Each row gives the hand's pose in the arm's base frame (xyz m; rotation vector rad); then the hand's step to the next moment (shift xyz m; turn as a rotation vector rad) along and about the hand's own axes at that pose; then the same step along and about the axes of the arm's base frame.
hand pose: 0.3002 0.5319 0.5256 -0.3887 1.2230 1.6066
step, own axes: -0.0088 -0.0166 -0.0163 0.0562 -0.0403 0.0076
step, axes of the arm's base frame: 0.0128 -0.0193 -0.0090 0.0136 0.0339 -0.0592
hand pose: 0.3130 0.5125 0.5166 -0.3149 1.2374 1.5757
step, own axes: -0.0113 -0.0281 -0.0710 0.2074 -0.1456 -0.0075
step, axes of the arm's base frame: 0.0015 -0.0674 -0.0376 0.0342 0.0962 -0.2320
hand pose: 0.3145 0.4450 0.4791 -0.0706 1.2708 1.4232
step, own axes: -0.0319 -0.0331 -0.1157 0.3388 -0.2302 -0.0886
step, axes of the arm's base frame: -0.0335 -0.1104 -0.0467 0.0051 0.1061 -0.4054
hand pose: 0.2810 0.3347 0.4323 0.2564 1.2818 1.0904
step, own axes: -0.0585 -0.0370 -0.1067 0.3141 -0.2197 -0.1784
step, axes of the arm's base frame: -0.0664 -0.1058 -0.0240 -0.0744 0.0570 -0.4123
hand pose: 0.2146 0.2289 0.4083 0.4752 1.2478 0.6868
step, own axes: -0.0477 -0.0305 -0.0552 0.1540 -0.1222 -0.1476
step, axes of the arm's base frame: -0.0545 -0.0573 -0.0019 -0.0914 0.0153 -0.2277
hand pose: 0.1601 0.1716 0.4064 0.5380 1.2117 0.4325
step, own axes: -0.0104 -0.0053 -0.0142 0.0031 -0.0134 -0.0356
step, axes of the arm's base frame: -0.0165 -0.0080 0.0011 -0.0327 -0.0033 -0.0195
